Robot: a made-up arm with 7 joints. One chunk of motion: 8 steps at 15 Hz.
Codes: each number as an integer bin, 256 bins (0 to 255) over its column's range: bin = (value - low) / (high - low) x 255, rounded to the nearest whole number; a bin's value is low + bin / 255 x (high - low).
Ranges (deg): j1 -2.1..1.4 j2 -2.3..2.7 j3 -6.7..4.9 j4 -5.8..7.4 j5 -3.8..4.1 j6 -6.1..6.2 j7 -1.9..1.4
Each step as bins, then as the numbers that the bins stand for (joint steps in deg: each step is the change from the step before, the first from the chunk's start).
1 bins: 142 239 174 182 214 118 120
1 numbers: -0.151 2.386 1.215 3.621 2.830 -0.408 -0.347
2 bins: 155 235 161 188 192 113 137
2 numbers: 0.027 2.308 0.624 3.932 2.148 -0.649 -0.127
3 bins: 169 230 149 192 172 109 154
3 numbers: 0.220 2.210 0.078 4.139 1.529 -0.842 0.093
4 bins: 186 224 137 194 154 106 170
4 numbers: 0.453 2.092 -0.468 4.242 0.971 -0.987 0.300
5 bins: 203 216 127 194 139 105 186
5 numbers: 0.686 1.935 -0.923 4.242 0.506 -1.035 0.507
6 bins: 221 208 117 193 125 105 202
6 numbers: 0.933 1.778 -1.378 4.191 0.073 -1.035 0.714
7 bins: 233 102 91 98 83 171 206
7 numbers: 1.098 -0.300 -2.560 -0.727 -1.229 2.148 0.766
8 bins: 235 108 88 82 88 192 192
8 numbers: 1.125 -0.182 -2.697 -1.555 -1.074 3.161 0.585
